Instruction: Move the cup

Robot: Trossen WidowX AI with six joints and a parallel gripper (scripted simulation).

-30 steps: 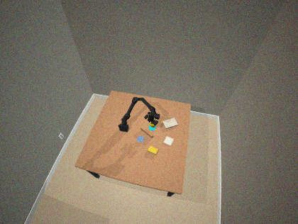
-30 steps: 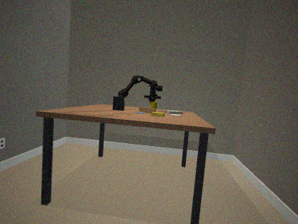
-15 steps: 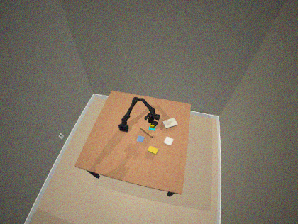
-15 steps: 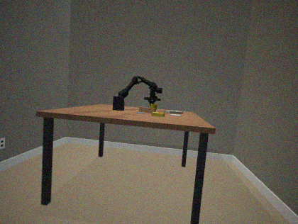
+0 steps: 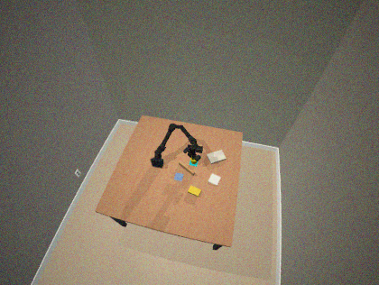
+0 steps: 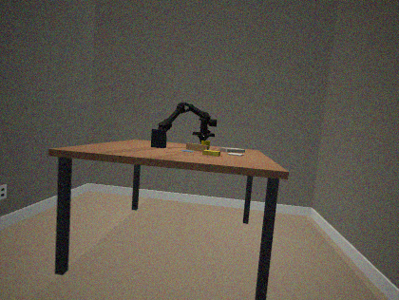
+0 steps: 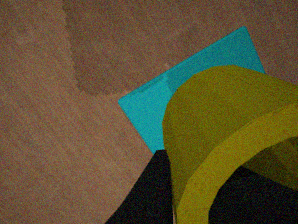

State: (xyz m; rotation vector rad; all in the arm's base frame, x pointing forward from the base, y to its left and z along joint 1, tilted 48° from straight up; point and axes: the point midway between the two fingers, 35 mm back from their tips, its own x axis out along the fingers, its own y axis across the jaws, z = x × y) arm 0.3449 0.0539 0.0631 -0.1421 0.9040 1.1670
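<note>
The yellow cup is 2 cm to the right of my gripper tip and 2 cm ahead of it. The rest, counted from my gripper tip: blue pad 20 cm to the right, 11 cm behind, 5 cm below; thin wooden stick 11 cm to the right, 5 cm behind, 3 cm below; cyan pad 5 cm below, 2 cm to the right, 2 cm ahead.
</note>
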